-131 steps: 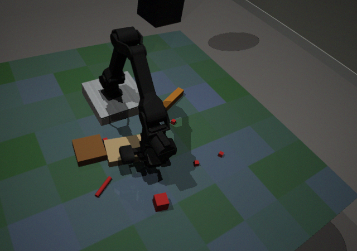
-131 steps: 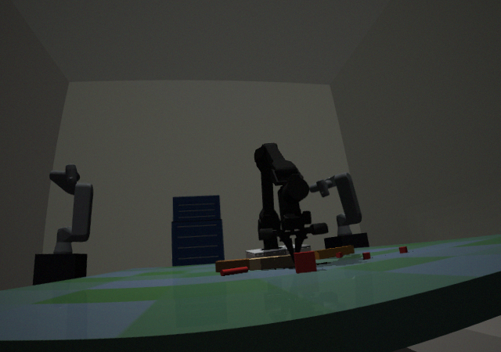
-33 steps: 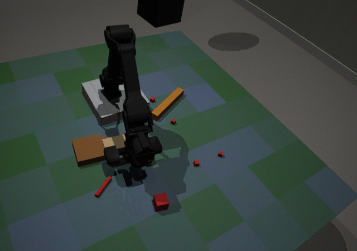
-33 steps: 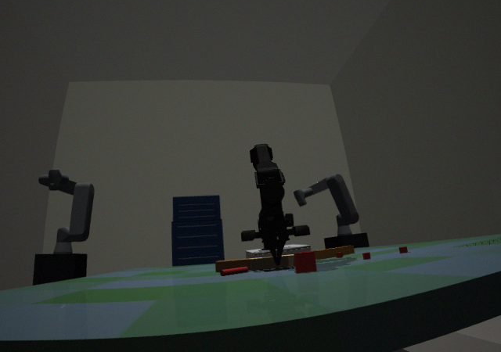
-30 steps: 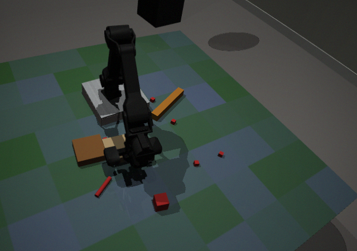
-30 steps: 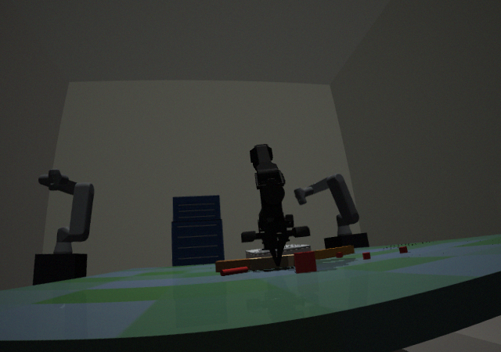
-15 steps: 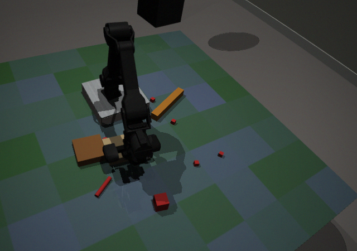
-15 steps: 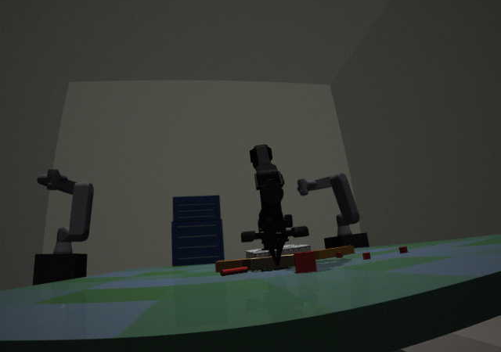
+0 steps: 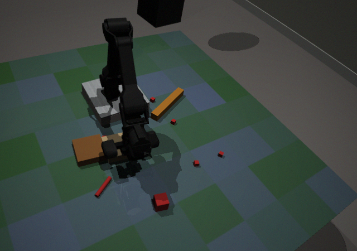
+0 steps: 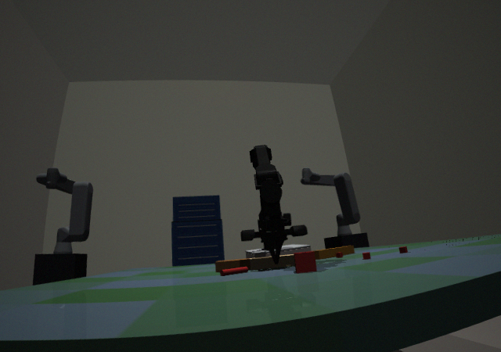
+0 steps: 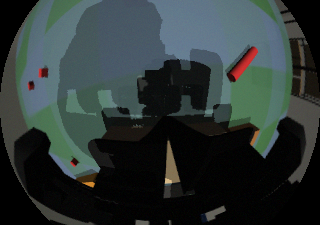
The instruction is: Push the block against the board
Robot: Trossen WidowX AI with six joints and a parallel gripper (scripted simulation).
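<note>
My gripper tip is 60 mm past the tan flat slab and 20 mm to the right of it. From my gripper tip the other things lie so: brown square block 110 mm behind, 100 mm to the right; red rod 40 mm ahead, 130 mm to the right; long orange bar 160 mm behind, 300 mm to the left, 10 mm above.
</note>
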